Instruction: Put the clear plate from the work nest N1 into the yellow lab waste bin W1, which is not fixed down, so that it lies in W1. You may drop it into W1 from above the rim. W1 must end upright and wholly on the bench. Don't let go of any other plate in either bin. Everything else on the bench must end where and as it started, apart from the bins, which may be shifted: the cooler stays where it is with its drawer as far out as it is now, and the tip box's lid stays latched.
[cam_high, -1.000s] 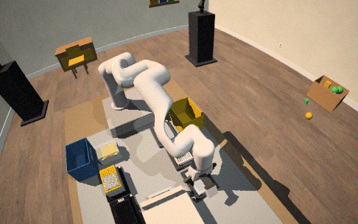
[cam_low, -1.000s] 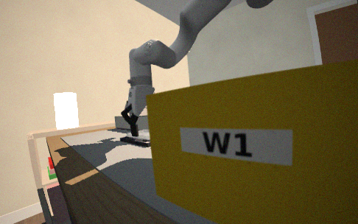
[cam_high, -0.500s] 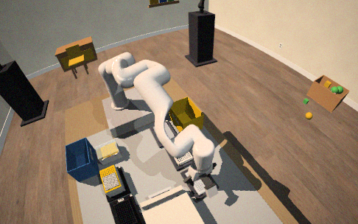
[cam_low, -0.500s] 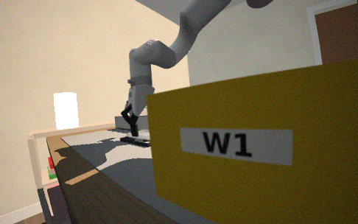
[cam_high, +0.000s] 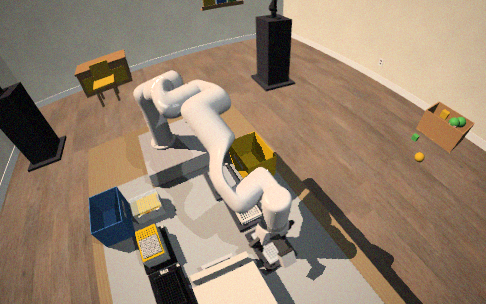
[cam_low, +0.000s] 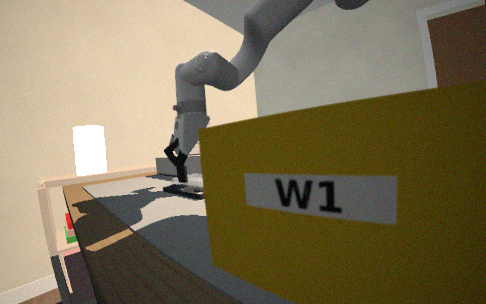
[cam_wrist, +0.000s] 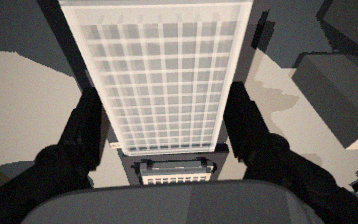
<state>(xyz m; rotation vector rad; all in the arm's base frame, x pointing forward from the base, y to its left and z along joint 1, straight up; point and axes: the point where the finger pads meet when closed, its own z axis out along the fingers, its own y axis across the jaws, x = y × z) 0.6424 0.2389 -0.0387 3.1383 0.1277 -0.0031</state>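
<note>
Now: the yellow bin W1 360 mm behind my hand and 100 mm to the left of it. Round my hand: clear plate 10 mm below; then black plate 20 mm ahead, 380 mm to the right, 20 mm below; then white plate 180 mm behind, 20 mm to the right, 20 mm below.
</note>
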